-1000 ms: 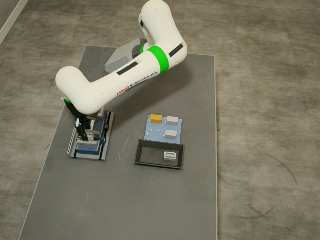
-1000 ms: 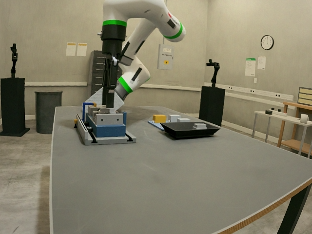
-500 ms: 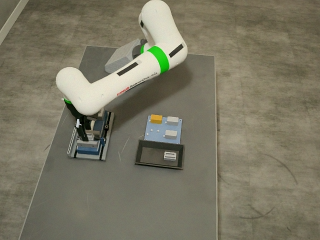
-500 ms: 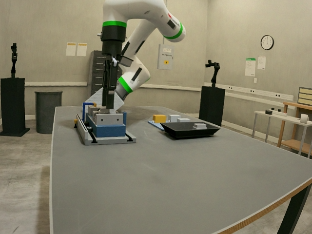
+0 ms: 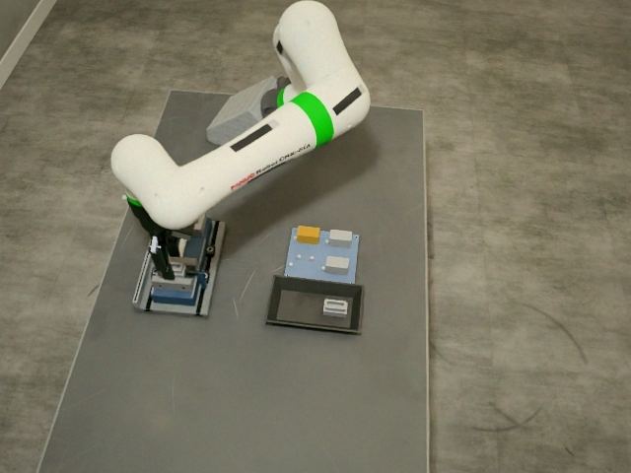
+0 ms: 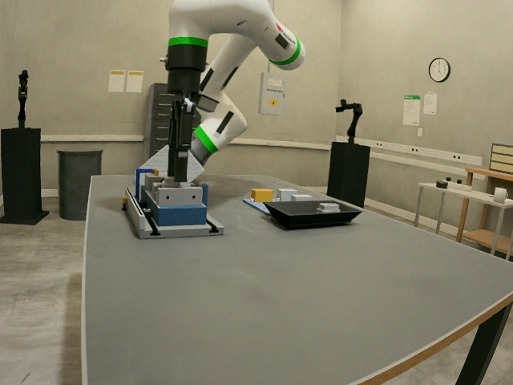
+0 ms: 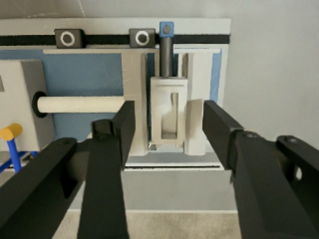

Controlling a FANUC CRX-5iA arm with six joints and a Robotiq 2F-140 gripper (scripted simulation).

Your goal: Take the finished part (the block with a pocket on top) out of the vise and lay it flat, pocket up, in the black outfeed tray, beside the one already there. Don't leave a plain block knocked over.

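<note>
Now: the pocketed block 4 cm below my hand. Round my hand: orange block (26 cm behind, 28 cm to the left, 11 cm below); light blue plate (22 cm behind, 33 cm to the left, 14 cm below); screw rod (8 cm behind, 2 cm to the right, 6 cm below).
</note>
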